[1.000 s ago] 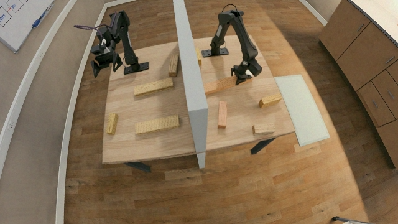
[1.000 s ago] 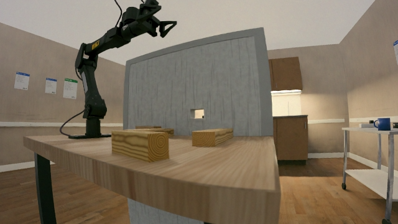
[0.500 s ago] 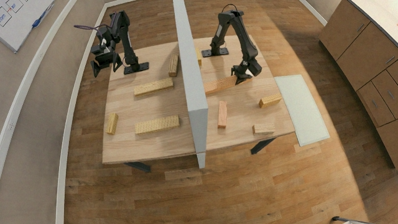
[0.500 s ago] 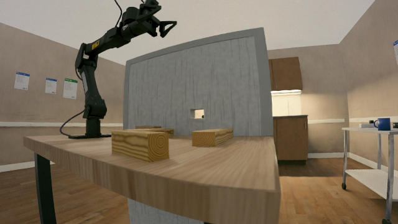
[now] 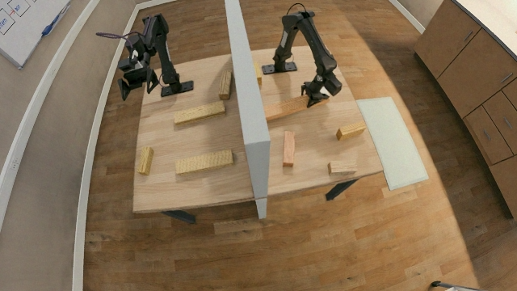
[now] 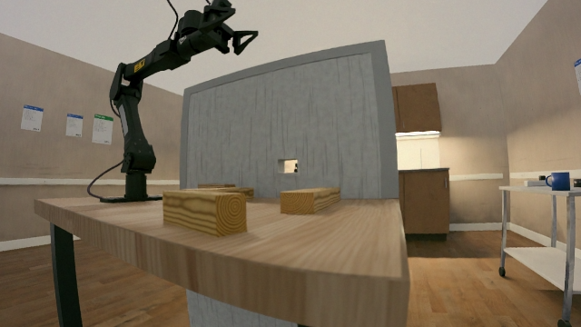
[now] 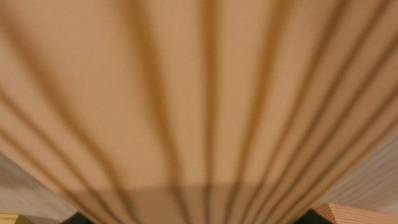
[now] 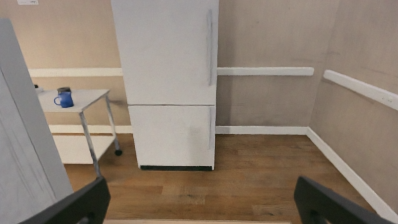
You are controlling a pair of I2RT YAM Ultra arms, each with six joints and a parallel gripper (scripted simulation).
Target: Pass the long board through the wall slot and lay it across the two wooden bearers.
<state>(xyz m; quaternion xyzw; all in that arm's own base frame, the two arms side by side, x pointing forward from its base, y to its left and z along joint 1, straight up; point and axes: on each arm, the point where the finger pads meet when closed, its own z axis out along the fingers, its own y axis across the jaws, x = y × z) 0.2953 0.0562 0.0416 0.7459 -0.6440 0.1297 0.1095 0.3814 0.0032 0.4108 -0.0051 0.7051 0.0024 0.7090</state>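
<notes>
The long board is 10 mm ahead of my left hand and 50 mm to the right of it. The rest, counted from my left hand: small block 130 mm ahead, 820 mm to the right, 20 mm below.
</notes>
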